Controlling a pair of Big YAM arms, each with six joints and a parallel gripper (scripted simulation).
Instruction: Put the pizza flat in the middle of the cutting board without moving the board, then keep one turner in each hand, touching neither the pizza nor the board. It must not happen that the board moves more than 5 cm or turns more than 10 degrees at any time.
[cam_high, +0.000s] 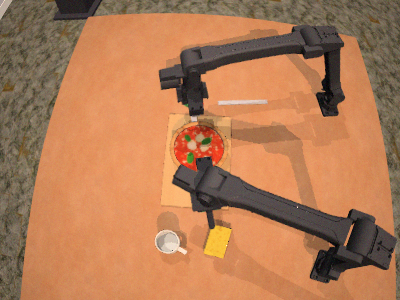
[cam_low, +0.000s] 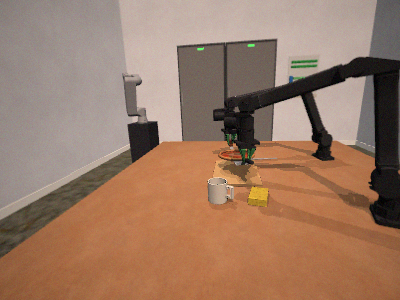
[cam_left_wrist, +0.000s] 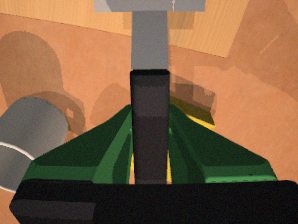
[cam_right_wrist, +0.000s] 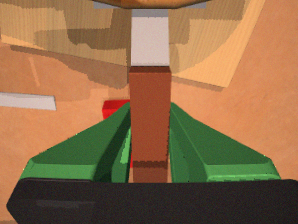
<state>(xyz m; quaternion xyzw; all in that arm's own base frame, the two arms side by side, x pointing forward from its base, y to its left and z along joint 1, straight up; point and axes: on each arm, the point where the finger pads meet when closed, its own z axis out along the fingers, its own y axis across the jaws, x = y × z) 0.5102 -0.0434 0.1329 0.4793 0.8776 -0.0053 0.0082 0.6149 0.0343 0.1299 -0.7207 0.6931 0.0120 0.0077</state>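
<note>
The pizza is 5 cm behind my right hand, 14 cm to the left of it and 3 cm below it. The rest, counted from my right hand: wooden cutting board 4 cm behind, 15 cm to the left, 12 cm below; then thin grey strip 19 cm behind, 12 cm to the right, 13 cm below; then brown-handled turner 1 cm behind, 4 cm to the left, 2 cm below.
</note>
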